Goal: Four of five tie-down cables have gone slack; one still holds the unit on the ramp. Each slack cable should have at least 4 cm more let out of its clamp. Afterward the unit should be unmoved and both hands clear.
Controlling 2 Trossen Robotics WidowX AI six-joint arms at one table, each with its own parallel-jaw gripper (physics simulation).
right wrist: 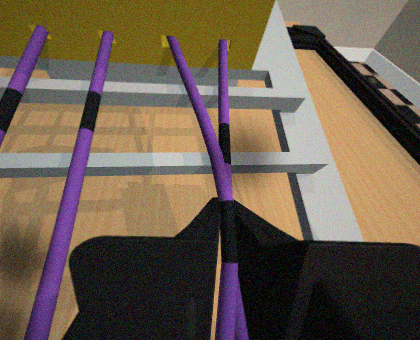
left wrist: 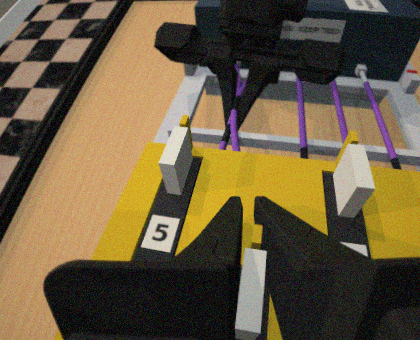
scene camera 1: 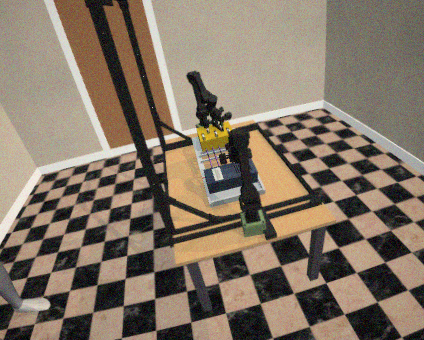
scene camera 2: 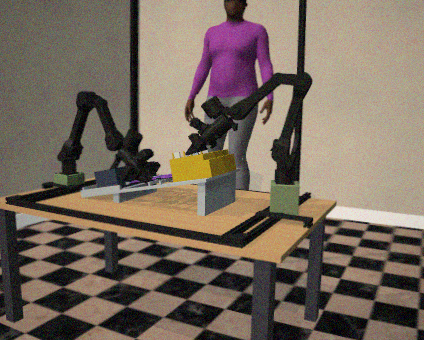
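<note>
The yellow clamp block sits at the ramp's high end, the dark blue unit at its low end. Purple cables with black bands run between them. My left gripper is shut on a white lever, beside the clamp labelled 5. My right gripper is shut at the black band of a purple cable. This cable is bent sideways against the neighbouring cable; both meet at the fingertips. Cable ends behind the right gripper are hidden.
Two more white levers stand on the block near the left fingers. Other cables run beside the right fingers. The grey ramp has crossbars below the cables. A black frame edges the table. A person stands behind.
</note>
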